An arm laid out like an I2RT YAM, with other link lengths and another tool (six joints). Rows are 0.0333 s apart.
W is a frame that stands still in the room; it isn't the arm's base.
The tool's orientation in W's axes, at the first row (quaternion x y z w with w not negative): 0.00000, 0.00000, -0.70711, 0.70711
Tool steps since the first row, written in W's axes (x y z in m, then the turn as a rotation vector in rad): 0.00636, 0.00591, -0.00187, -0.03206, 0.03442, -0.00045; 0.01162, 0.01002, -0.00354, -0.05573, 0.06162, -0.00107; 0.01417, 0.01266, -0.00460, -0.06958, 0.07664, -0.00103; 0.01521, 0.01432, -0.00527, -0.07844, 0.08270, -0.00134; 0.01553, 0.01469, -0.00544, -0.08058, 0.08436, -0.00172; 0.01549, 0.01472, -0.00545, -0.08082, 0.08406, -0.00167; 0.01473, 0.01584, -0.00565, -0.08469, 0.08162, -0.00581; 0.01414, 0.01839, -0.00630, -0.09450, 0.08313, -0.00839; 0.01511, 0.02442, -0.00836, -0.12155, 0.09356, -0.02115; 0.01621, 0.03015, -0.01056, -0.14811, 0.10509, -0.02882; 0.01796, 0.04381, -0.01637, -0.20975, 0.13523, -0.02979; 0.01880, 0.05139, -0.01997, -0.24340, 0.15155, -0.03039
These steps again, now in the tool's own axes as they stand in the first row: -0.00591, 0.00636, -0.00187, -0.03442, -0.03206, -0.00045; -0.01002, 0.01162, -0.00354, -0.06162, -0.05573, -0.00107; -0.01266, 0.01417, -0.00460, -0.07664, -0.06958, -0.00103; -0.01432, 0.01521, -0.00527, -0.08270, -0.07844, -0.00134; -0.01469, 0.01553, -0.00544, -0.08436, -0.08058, -0.00172; -0.01472, 0.01549, -0.00545, -0.08406, -0.08082, -0.00167; -0.01584, 0.01473, -0.00565, -0.08162, -0.08469, -0.00581; -0.01839, 0.01414, -0.00630, -0.08313, -0.09450, -0.00839; -0.02442, 0.01511, -0.00836, -0.09356, -0.12155, -0.02115; -0.03015, 0.01621, -0.01056, -0.10509, -0.14811, -0.02882; -0.04381, 0.01796, -0.01637, -0.13523, -0.20975, -0.02979; -0.05139, 0.01880, -0.01997, -0.15155, -0.24340, -0.03039
